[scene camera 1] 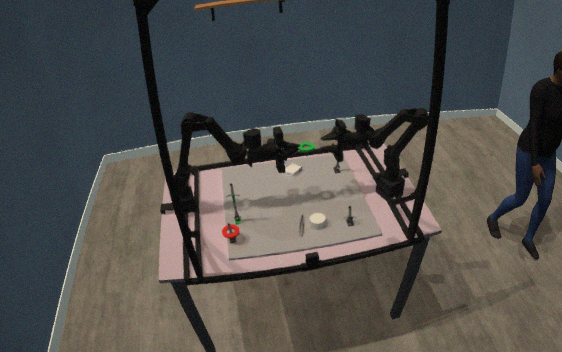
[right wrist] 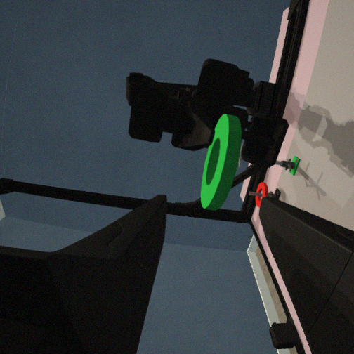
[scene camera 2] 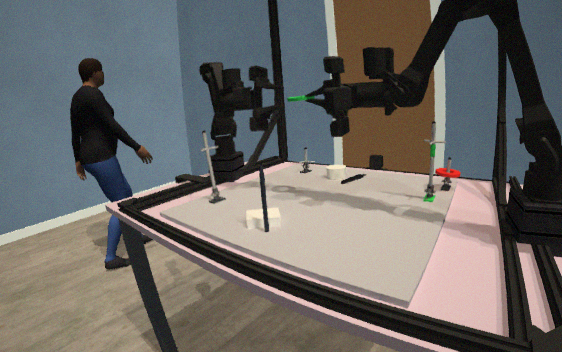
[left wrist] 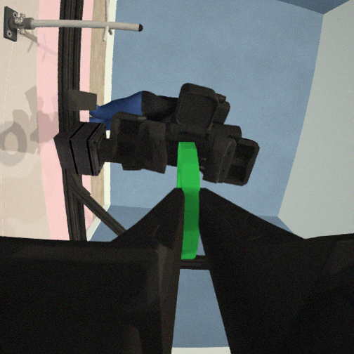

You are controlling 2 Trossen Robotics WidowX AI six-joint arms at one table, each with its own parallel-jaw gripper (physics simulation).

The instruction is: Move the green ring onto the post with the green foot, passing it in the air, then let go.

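Frame: origin at the left arm's base, x ahead, y up, z right, level; metres.
Seen in the pictures: left gripper, fingertip midpoint: [scene camera 1: 300, 146] [scene camera 2: 305, 98]; right gripper, fingertip midpoint: [scene camera 1: 320, 143] [scene camera 2: 282, 96]; left arm's base, link origin: [scene camera 1: 182, 194] [scene camera 2: 544, 197]; right arm's base, link origin: [scene camera 1: 391, 177] [scene camera 2: 225, 154].
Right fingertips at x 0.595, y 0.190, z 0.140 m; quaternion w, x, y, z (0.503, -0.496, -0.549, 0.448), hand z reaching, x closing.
Note:
Offsets run from my right fingertips to a thing's top centre. "*": to the spot under its first point.
My left gripper [scene camera 1: 299, 148] [scene camera 2: 314, 98] [left wrist: 189, 196] is shut on the green ring @(dy -0.002, dx -0.058, dz -0.010 m) [scene camera 1: 310, 149] [scene camera 2: 296, 99] [left wrist: 188, 167] [right wrist: 231, 145], held flat in the air above the far part of the mat. My right gripper [scene camera 1: 327, 143] [scene camera 2: 276, 97] [right wrist: 213, 204] is part open and empty. Its fingers point at the ring's free side from a short distance; the ring shows between them in the right wrist view. The post with the green foot @(* dy -0.260, dx -0.383, dz +0.042 m) [scene camera 1: 238, 221] [scene camera 2: 429, 198] [right wrist: 296, 165] stands upright on the mat, at the left in scene camera 1, with no ring on it.
A red ring @(dy -0.215, dx -0.434, dz +0.132 m) [scene camera 1: 224, 232] [scene camera 2: 447, 175] sits on a short post near the green-footed one. A tall post @(* dy -0.180, dx +0.155, dz -0.143 m) [scene camera 2: 211, 170] [left wrist: 85, 24], another short post @(* dy -0.224, dx +0.043, dz +0.221 m) [scene camera 1: 350, 215] [scene camera 2: 305, 162], a white cylinder @(dy -0.232, dx -0.084, dz +0.173 m) [scene camera 1: 317, 220] [scene camera 2: 336, 172], tweezers [scene camera 1: 301, 225] and a white block @(dy -0.247, dx -0.049, dz -0.215 m) [scene camera 1: 293, 169] [scene camera 2: 262, 218] stand or lie about.

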